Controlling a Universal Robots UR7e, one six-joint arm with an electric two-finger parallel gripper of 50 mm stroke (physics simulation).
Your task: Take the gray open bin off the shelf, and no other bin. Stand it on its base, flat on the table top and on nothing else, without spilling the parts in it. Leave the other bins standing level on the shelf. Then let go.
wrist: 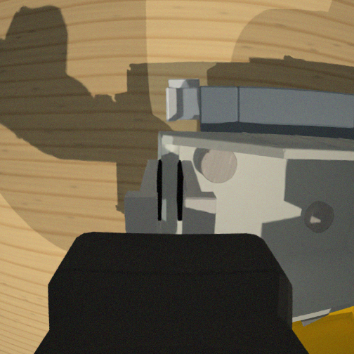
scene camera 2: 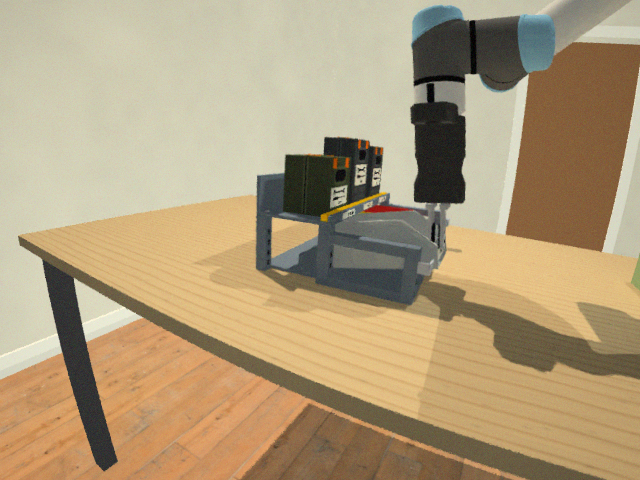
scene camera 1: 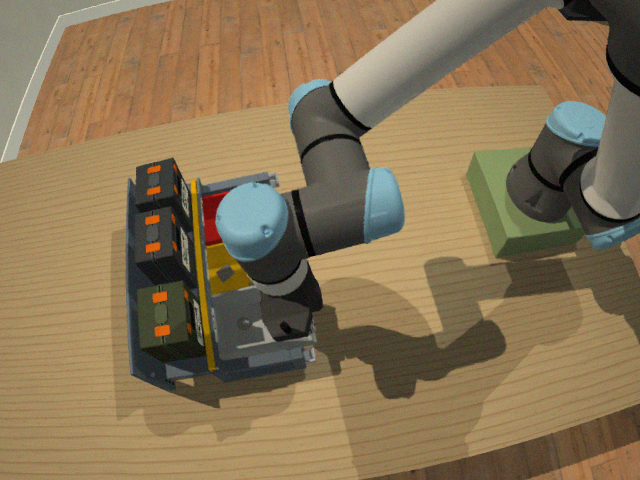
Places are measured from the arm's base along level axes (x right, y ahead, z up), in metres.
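Pixels of known places: gripper, fingertip midpoint: (scene camera 2: 436,246); arm's base, origin of the base link: (scene camera 1: 538,191).
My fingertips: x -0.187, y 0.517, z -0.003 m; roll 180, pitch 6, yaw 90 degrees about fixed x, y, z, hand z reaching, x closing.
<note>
For each thing: its top centre in the pictures, then the offset to it from my fingertips.
- gray open bin, middle of its top: (scene camera 1: 254,313) (scene camera 2: 392,211) dx +0.026, dy +0.081, dz +0.038 m
- yellow bin, middle of its top: (scene camera 1: 230,266) dx +0.134, dy +0.119, dz +0.002 m
- red bin, middle of its top: (scene camera 1: 223,214) (scene camera 2: 396,211) dx +0.246, dy +0.125, dz +0.002 m
- olive case, middle of its top: (scene camera 1: 160,313) (scene camera 2: 319,154) dx +0.017, dy +0.213, dz +0.119 m
The gray open bin (scene camera 1: 232,310) (scene camera 2: 382,229) (wrist: 240,200) is at the near end of the shelf's lower level. In scene camera 2 its side rises above the shelf's side rail, and its front end looks a little higher than its back. Round gray parts (scene camera 1: 244,323) (wrist: 218,165) lie inside it. My gripper (scene camera 2: 438,235) (wrist: 169,178) points down and is shut on the bin's front wall. In scene camera 1 the fingertips are hidden. The bin's underside is mostly hidden behind the shelf frame (scene camera 1: 279,364) (scene camera 2: 361,289) (wrist: 300,107).
The yellow bin (scene camera 1: 222,258) (wrist: 330,335) is beside the gray one, with the red bin (scene camera 1: 214,219) (scene camera 2: 385,209) beyond. An olive case (scene camera 1: 170,322) (scene camera 2: 310,183) and two black cases (scene camera 1: 160,245) (scene camera 1: 155,183) stand on the upper level. A green block (scene camera 1: 491,206) is at the right.
</note>
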